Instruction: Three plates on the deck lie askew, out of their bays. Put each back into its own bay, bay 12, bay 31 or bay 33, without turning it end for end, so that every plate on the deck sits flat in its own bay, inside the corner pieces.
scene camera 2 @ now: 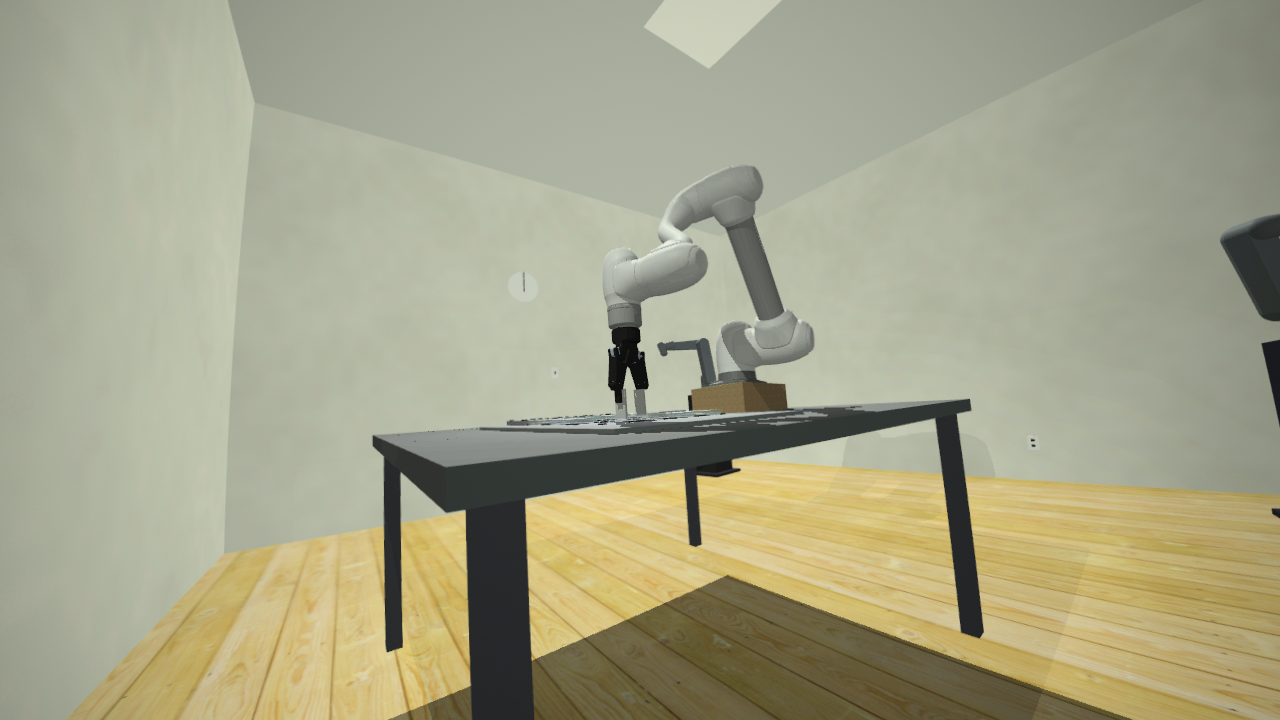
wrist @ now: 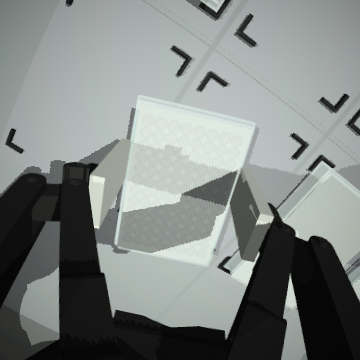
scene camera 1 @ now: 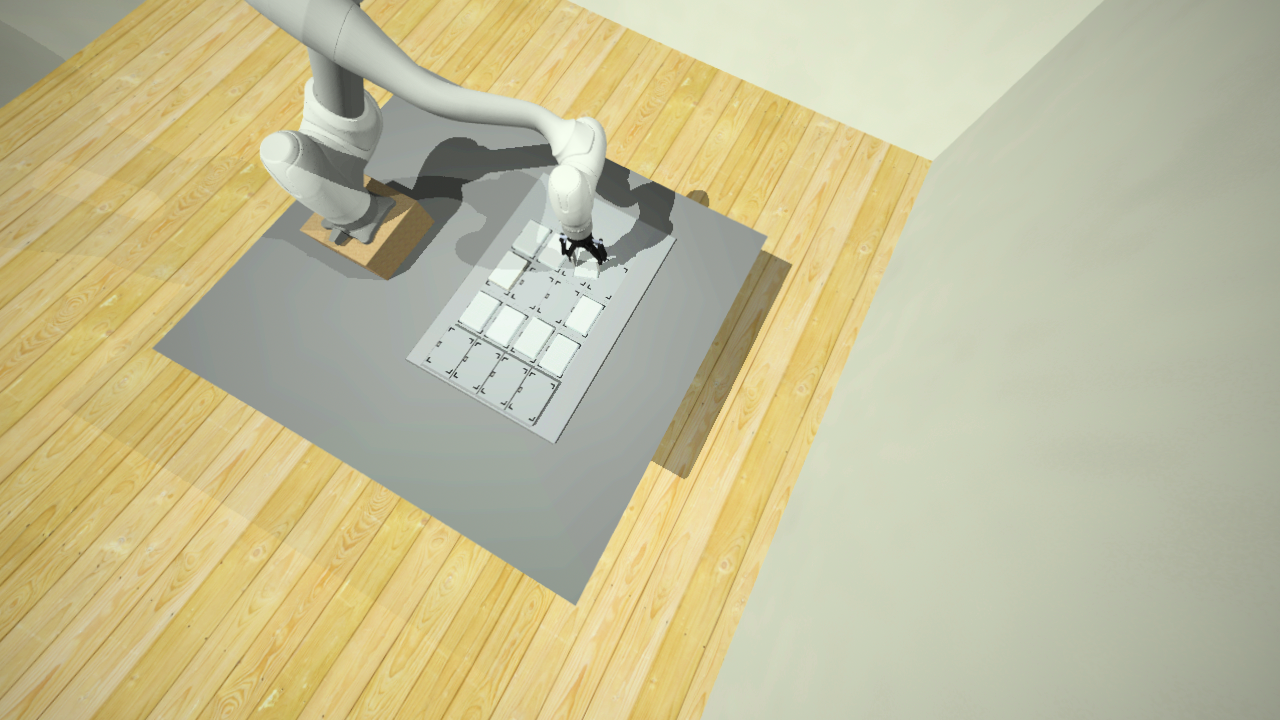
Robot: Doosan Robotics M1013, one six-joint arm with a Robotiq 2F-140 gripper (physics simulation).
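Seen in the pictures: gripper, between the fingertips: (scene camera 2: 631,416) (wrist: 182,171) (scene camera 1: 587,265); arm's base, origin of its link: (scene camera 2: 737,386) (scene camera 1: 360,214).
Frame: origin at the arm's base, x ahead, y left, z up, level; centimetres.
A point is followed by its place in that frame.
Observation:
A pale, translucent plate with rows of round wells (wrist: 182,165) {x 75.0, y 16.4, z -8.0 cm} (scene camera 1: 587,268) {x 75.4, y 15.9, z -8.0 cm} lies askew on the deck (scene camera 1: 636,284) {x 93.7, y 17.9, z -9.6 cm} (wrist: 70,85) {x 84.9, y 15.3, z -9.6 cm}, turned against the black corner pieces. My gripper (wrist: 182,171) {x 74.8, y 17.0, z -8.4 cm} (scene camera 1: 583,257) {x 74.8, y 17.0, z -8.4 cm} (scene camera 2: 630,411) {x 74.8, y 17.0, z -8.4 cm} points down, low at the deck, shut on this plate, with one pad against each long side. Another plate (wrist: 332,217) {x 62.3, y 14.6, z -8.1 cm} lies close beside the right finger, partly hidden by it. In scene camera 1, a plate (scene camera 1: 507,272) {x 50.1, y 3.2, z -8.0 cm} and a further plate (scene camera 1: 583,316) {x 81.7, y -1.2, z -8.1 cm} lie on the deck. Which others are askew is too small to tell. The bay numbers are not readable.
A row of plates, one of them at its left end (scene camera 1: 478,311) {x 47.8, y -13.8, z -8.2 cm}, lies across the deck. Black corner pieces (wrist: 182,60) {x 78.4, y 10.1, z -9.6 cm} mark bays around the plate. The deck rests on a grey table (scene camera 1: 358,385) {x 23.5, y -51.6, z -10.6 cm} (scene camera 2: 572,461) {x 119.3, y 57.6, z -11.6 cm}. The arm stands on a wooden block (scene camera 1: 401,237) {x 13.4, y -0.9, z -3.6 cm} (scene camera 2: 739,396) {x 14.6, y 10.0, z -4.4 cm}.

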